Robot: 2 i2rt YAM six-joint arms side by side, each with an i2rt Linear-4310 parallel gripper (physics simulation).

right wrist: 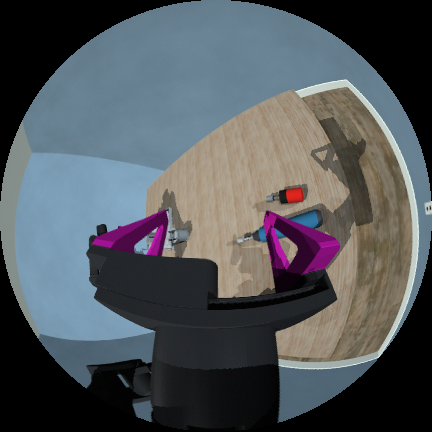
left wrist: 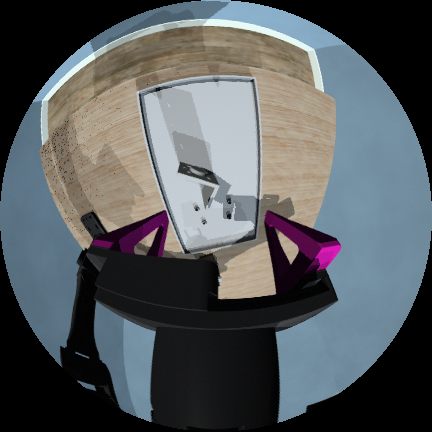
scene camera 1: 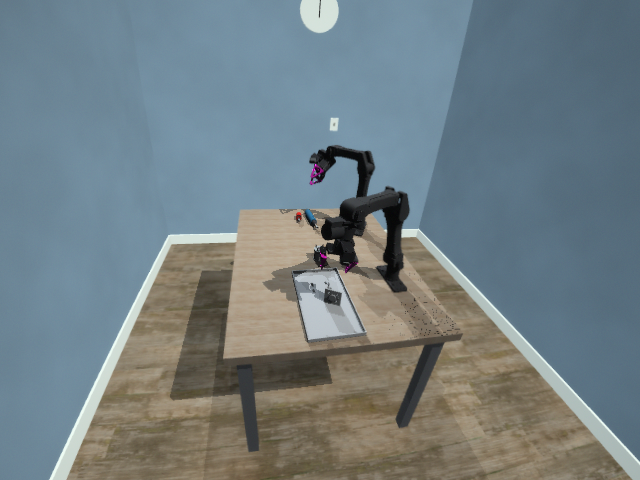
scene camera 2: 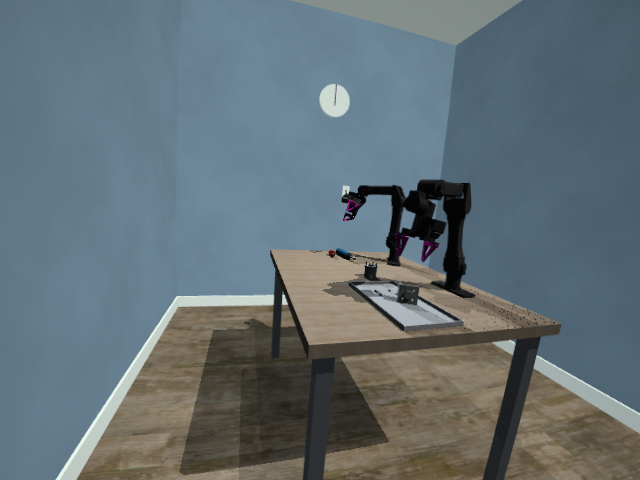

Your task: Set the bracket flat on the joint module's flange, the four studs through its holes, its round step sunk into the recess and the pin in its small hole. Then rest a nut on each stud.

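Frame: origin at the left arm's base, x ahead, y left, z up, level; centimetres.
Seen in the pictures: left gripper, fingertip midpoint: (left wrist: 216, 215) (scene camera 1: 333, 270) (scene camera 2: 410, 258); right gripper, fingertip midpoint: (right wrist: 215, 215) (scene camera 1: 310, 181) (scene camera 2: 345, 215); left arm's base, origin of the base link: (scene camera 1: 390, 278) (scene camera 2: 451, 289); right arm's base, origin of the base link: (scene camera 1: 358, 228) (scene camera 2: 393, 262).
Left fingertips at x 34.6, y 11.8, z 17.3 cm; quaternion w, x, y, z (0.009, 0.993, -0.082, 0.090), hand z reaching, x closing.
Note:
Offsets run from my left fingertips to a thing's top centre. "spot": to the spot under its first point. Level surfaces: height alone.
The dark bracket @[dx -2.1, dy -1.7, dz -9.9 cm] (scene camera 1: 332, 297) (scene camera 2: 408, 294) (left wrist: 197, 172) stands on edge in the tray @[dx +1.4, dy -2.7, dz -15.7 cm] (scene camera 1: 336, 338) (scene camera 2: 434, 326) (left wrist: 259, 150), one holed plate upright. Several small nuts lie in the tray, among them one nut (scene camera 1: 312, 287) (left wrist: 196, 207) and another nut @[dx +4.5, dy -9.6, dz -16.4 cm] (left wrist: 229, 200). The dark joint module @[dx -4.9, dy -34.3, dz -9.9 cm] (scene camera 1: 317, 255) (scene camera 2: 370, 271) stands on the table beyond the tray, studs up. My left gripper (scene camera 1: 334, 268) (scene camera 2: 413, 256) (left wrist: 216, 215) is open and empty, above the table near the tray's module end. My right gripper (scene camera 2: 346, 215) (right wrist: 215, 215) is open and empty, high over the far table end.
A blue tool @[spot: dx -10.1, dy -75.5, dz -13.7 cm] (scene camera 1: 310, 217) (scene camera 2: 343, 253) (right wrist: 302, 220) and a shorter red tool @[dx -3.6, dy -80.1, dz -13.9 cm] (scene camera 1: 298, 215) (scene camera 2: 331, 253) (right wrist: 295, 195) lie at the far end of the table @[dz -17.4 cm] (scene camera 1: 268, 310). A pale grey part @[spot: dx -6.0, dy -36.9, dz -13.5 cm] (right wrist: 180, 236) shows beside a finger in the right wrist view; I cannot tell what it is.

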